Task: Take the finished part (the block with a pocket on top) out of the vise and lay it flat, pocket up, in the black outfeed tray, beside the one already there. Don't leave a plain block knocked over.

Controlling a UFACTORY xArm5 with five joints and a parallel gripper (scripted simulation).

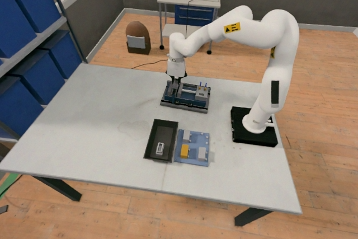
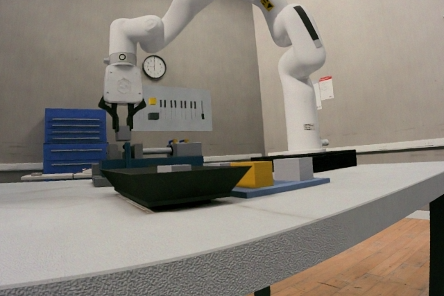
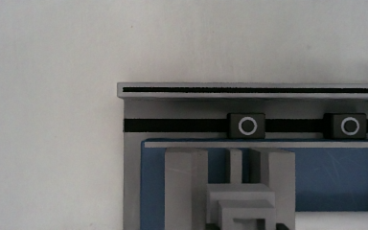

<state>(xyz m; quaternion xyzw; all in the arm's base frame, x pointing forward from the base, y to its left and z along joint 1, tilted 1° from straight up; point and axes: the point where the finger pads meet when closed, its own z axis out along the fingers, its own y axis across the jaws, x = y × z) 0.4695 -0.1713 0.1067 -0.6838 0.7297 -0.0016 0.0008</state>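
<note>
The blue vise lies 110 mm below my hand, 70 mm behind it and 10 mm to the left of it. The rest, counted from my hand: blue fixture plate (340 mm to the left, 150 mm below, 140 mm behind); yellow block (390 mm to the left, 120 mm below, 100 mm behind).
</note>
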